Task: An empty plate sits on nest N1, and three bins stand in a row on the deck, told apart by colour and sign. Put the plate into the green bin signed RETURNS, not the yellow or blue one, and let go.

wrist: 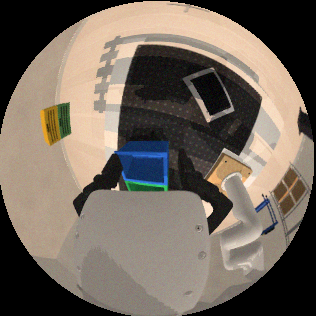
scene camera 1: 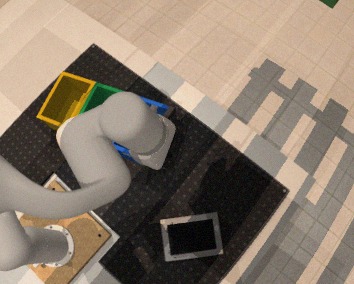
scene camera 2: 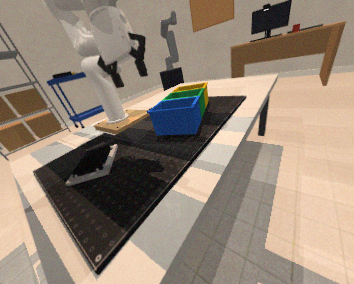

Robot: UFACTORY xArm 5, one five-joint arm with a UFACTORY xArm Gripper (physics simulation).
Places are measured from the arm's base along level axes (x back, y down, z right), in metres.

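Pixels of known places: gripper, fingertip midpoint: (wrist: 147,158) (scene camera 1: 167,151) (scene camera 2: 132,82); arm's base, origin of the base link: (wrist: 231,180) (scene camera 1: 55,245) (scene camera 2: 118,119).
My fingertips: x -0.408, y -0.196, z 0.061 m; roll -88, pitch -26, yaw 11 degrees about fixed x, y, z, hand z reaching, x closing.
Ahead of a thing's pixels: the offset from my fingertips to its top centre. "spot": to the spot under its first point. Level surfaces: height alone.
A black plate {dz +0.180, dx +0.086, dy +0.184 m} (scene camera 1: 192,237) (scene camera 2: 91,160) (wrist: 211,92) lies in the light grey frame of nest N1 {dz +0.180, dx +0.086, dy +0.188 m} (scene camera 1: 195,257) (scene camera 2: 95,177) (wrist: 199,103). The green bin {spot: dz -0.324, dx +0.004, dy +0.169 m} (scene camera 1: 101,96) (scene camera 2: 203,103) (wrist: 145,187) stands between the yellow bin (scene camera 1: 65,97) (scene camera 2: 206,95) and the blue bin (scene camera 1: 159,105) (scene camera 2: 175,121) (wrist: 145,168). No sign text is readable. My gripper (scene camera 2: 132,80) (wrist: 147,158) is open and empty, high above the deck; in the wrist view the blue bin shows between its fingers. In scene camera 1 the arm hides the fingers and parts of the green and blue bins.
The arm's wooden base plate (scene camera 1: 97,231) (scene camera 2: 131,120) (wrist: 215,172) is beside the dark deck {dy +0.210 m} (scene camera 1: 150,185) (scene camera 2: 145,175). A blue cart (scene camera 2: 67,79) and a shelf rack stand behind the arm. A desk (scene camera 2: 287,45) with a monitor stands at the back right.
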